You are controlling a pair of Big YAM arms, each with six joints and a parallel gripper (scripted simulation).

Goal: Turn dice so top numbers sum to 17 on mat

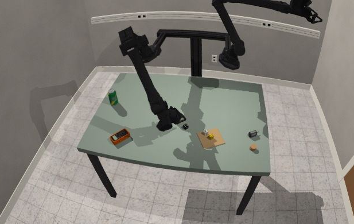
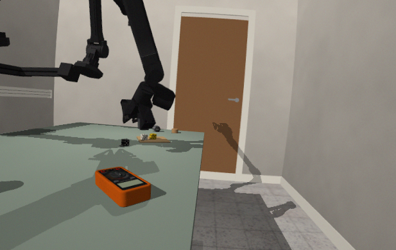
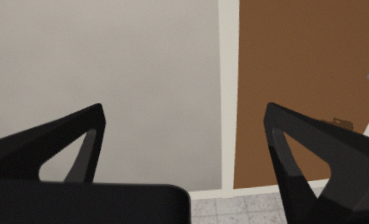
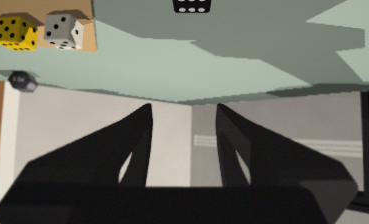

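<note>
My right gripper is now 20 mm past the black die, 10 mm to the right of it and 90 mm above it. Also, from my right hand: yellow die 50 mm ahead, 180 mm to the left, 90 mm below; tan mat 50 mm ahead, 180 mm to the left, 100 mm below; white die 20 mm ahead, 140 mm to the left, 90 mm below.
</note>
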